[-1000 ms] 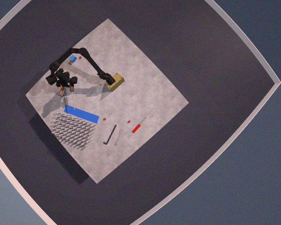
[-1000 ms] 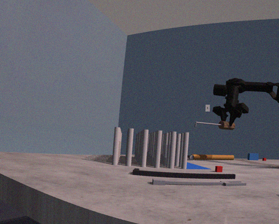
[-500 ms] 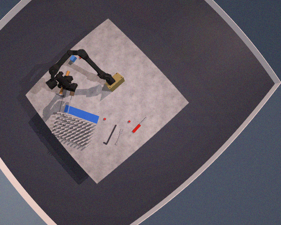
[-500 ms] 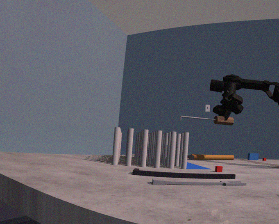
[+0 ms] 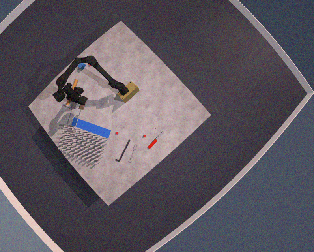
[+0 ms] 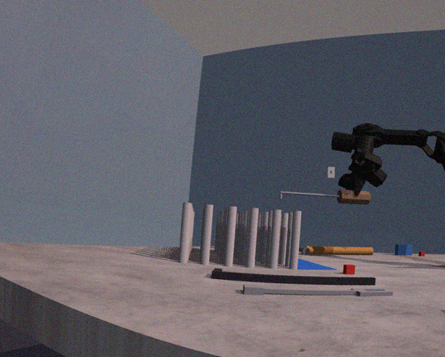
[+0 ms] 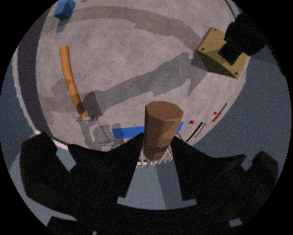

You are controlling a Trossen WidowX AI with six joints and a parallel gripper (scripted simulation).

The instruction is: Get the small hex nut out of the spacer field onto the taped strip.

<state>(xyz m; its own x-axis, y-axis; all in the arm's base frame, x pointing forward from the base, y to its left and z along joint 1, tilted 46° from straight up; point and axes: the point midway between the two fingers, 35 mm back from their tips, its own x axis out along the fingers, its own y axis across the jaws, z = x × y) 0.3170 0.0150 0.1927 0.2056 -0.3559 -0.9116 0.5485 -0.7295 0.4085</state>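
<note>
The blue taped strip is 17 cm below my gripper tip, 14 cm to the left of it and 13 cm ahead of it. Also, from my gripper tip: hook tool (9 cm ahead, 6 cm to the left); then grey wrench (57 cm to the left, 17 cm below, 5 cm behind); then blue cube (39 cm to the right, 15 cm below, 15 cm behind).
</note>
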